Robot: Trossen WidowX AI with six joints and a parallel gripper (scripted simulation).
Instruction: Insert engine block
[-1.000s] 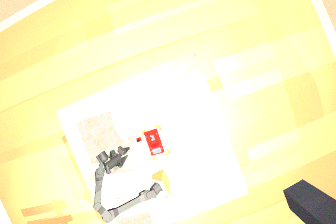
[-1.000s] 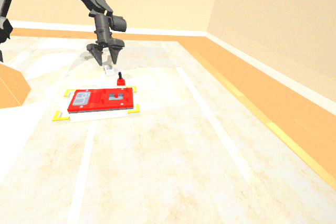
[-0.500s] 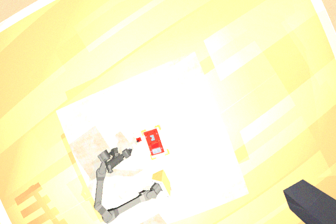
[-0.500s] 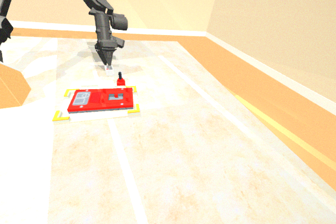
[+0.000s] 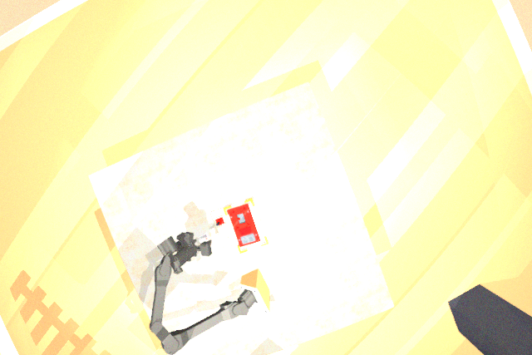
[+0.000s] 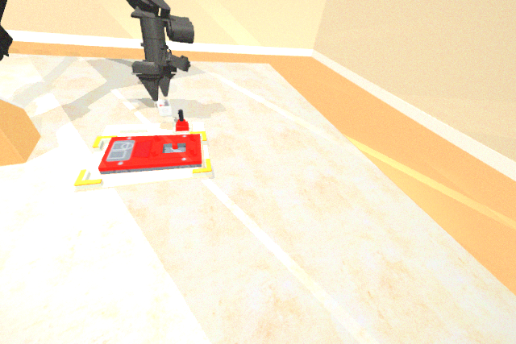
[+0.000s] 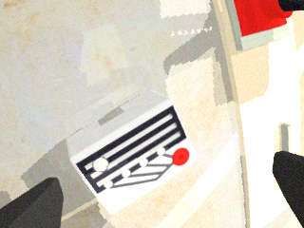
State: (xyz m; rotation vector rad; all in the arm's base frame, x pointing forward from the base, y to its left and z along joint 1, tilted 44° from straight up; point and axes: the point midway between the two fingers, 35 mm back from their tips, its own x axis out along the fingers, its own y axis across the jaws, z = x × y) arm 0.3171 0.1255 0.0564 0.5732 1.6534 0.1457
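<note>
Right now the engine block is 10 mm ahead of my gripper tip, 10 mm to the left of it and 30 mm below it.
</note>
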